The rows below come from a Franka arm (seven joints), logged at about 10 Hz.
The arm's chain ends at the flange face. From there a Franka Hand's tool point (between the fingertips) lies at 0.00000 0.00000 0.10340 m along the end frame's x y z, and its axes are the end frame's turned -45 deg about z.
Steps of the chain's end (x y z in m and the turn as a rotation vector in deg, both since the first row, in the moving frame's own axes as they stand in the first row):
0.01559, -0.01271, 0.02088, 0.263, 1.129, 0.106
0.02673, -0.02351, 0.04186, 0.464, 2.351, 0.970
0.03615, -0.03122, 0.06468, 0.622, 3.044, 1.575
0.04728, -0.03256, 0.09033, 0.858, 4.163, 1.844
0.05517, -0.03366, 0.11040, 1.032, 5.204, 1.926
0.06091, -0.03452, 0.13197, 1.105, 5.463, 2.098
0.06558, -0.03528, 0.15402, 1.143, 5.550, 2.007
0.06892, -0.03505, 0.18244, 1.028, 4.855, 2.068
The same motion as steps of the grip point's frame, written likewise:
0.02179, 0.00314, 0.02086, -0.612, 0.984, 0.106
0.03910, 0.00471, 0.04177, -1.334, 1.991, 0.970
0.05227, 0.00664, 0.06453, -1.713, 2.592, 1.575
0.06279, 0.01472, 0.09005, -2.337, 3.550, 1.844
0.07067, 0.02066, 0.10996, -2.950, 4.410, 1.926
0.07574, 0.02437, 0.13148, -3.082, 4.644, 2.098
0.07975, 0.02719, 0.15351, -3.116, 4.733, 2.007
0.08093, 0.02896, 0.18205, -2.706, 4.160, 2.068

